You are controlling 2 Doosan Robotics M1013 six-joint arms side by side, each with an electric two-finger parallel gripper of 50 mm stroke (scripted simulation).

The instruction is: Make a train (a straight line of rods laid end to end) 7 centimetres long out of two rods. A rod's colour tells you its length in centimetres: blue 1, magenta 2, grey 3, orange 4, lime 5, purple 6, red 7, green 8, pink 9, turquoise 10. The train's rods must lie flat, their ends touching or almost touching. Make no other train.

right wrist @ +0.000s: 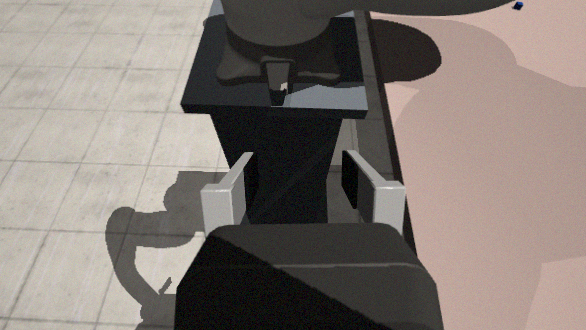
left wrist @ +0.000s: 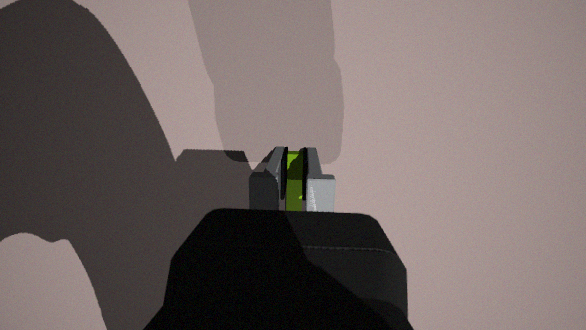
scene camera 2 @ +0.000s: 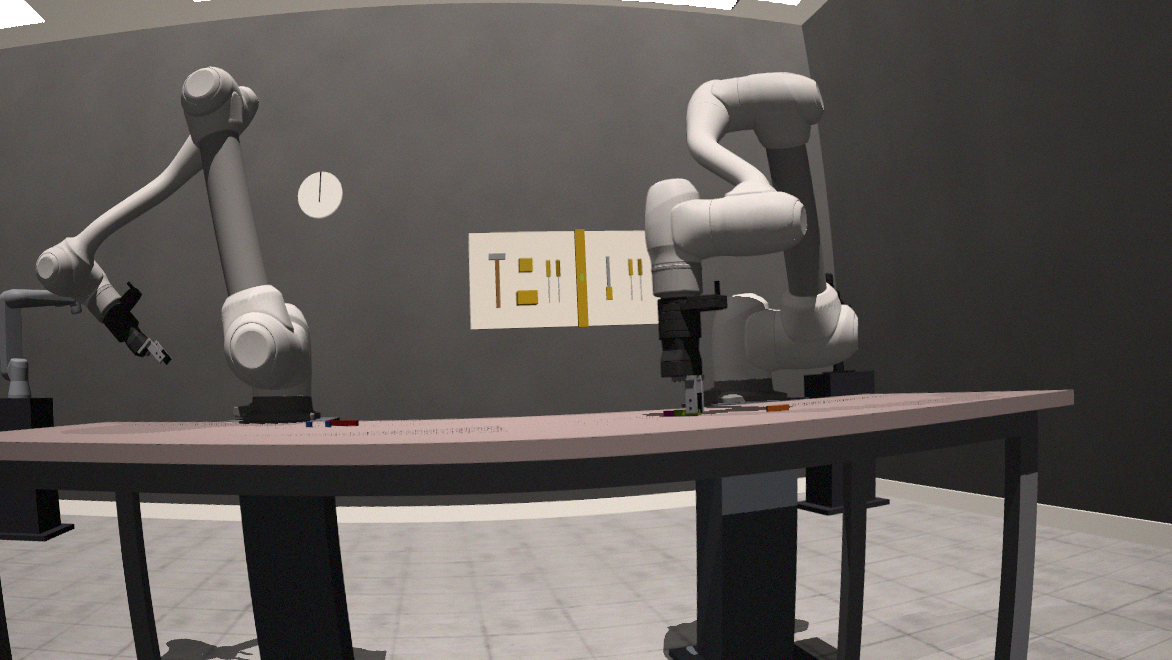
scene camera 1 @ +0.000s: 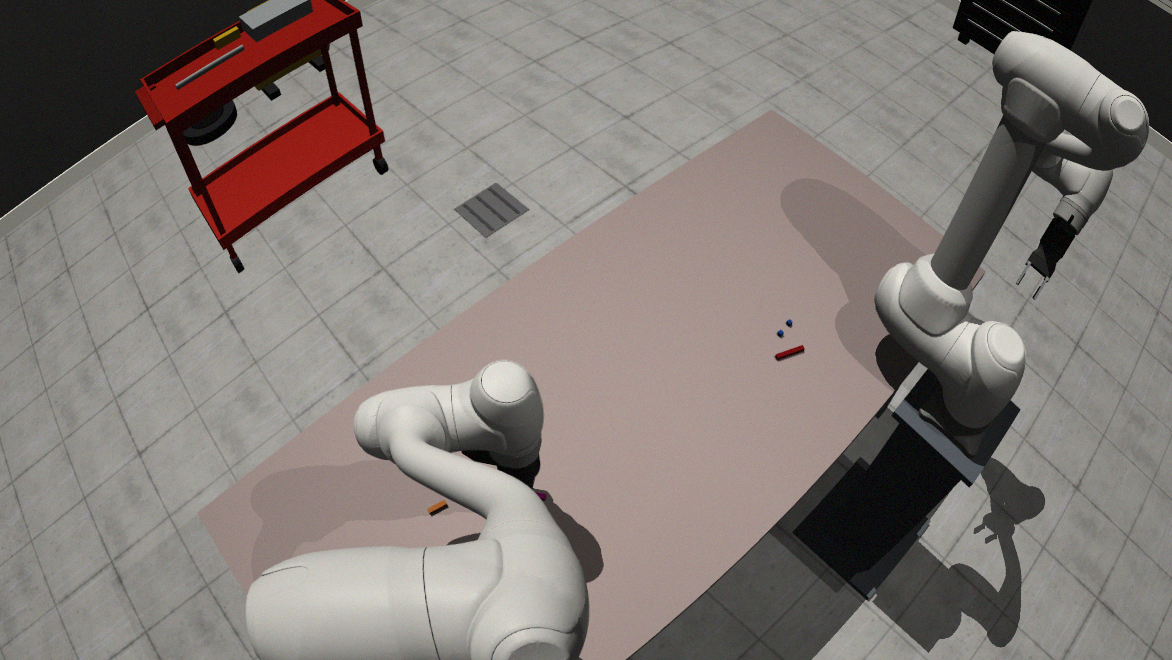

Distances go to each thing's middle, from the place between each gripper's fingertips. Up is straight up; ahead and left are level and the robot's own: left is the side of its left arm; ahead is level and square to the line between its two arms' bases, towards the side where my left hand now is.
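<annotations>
Lime rod (left wrist: 295,158): my left gripper (scene camera 2: 695,413) is now 10 mm past it, 10 mm to the left of it and 20 mm above it.
My right hand (scene camera 2: 166,360) is at present 580 mm short of the lime rod, 1110 mm to the right of it and 150 mm above it.
</annotations>
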